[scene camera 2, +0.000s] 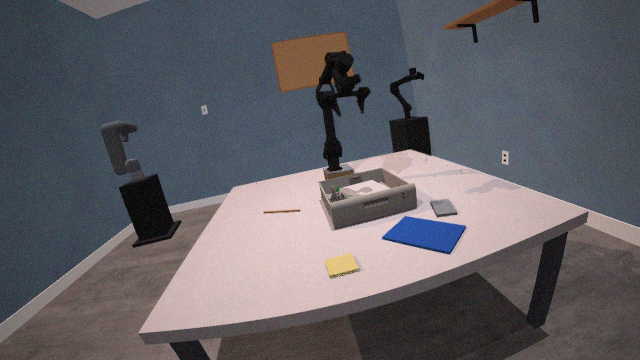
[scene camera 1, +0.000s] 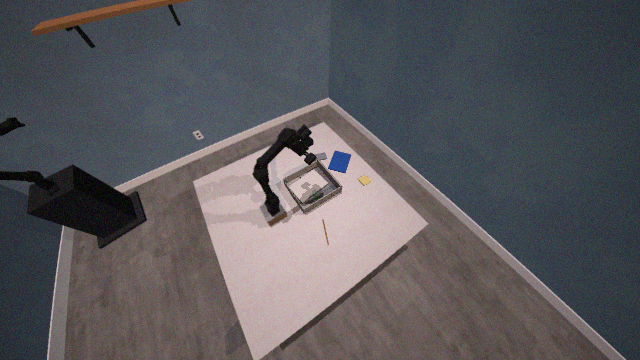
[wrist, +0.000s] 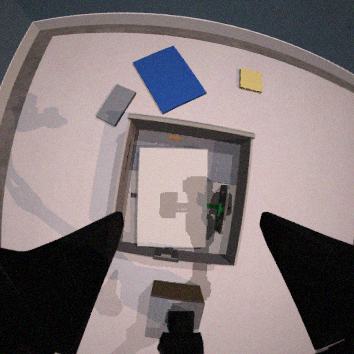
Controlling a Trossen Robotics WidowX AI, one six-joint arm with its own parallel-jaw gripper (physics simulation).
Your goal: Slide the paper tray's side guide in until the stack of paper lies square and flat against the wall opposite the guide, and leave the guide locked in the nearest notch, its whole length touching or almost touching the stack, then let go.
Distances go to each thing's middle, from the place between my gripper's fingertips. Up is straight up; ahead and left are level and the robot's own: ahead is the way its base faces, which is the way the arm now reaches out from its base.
Right now the white paper stack (wrist: pixel 172 182) is 32 cm below my hand, 1 cm to the left of it and 1 cm behind it. From my hand the other things lie so: blue book (scene camera 2: pixel 442 237) (36 cm ahead, 35 cm below, 3 cm to the left); small grey block (wrist: pixel 113 107) (35 cm below, 26 cm ahead, 19 cm to the left).
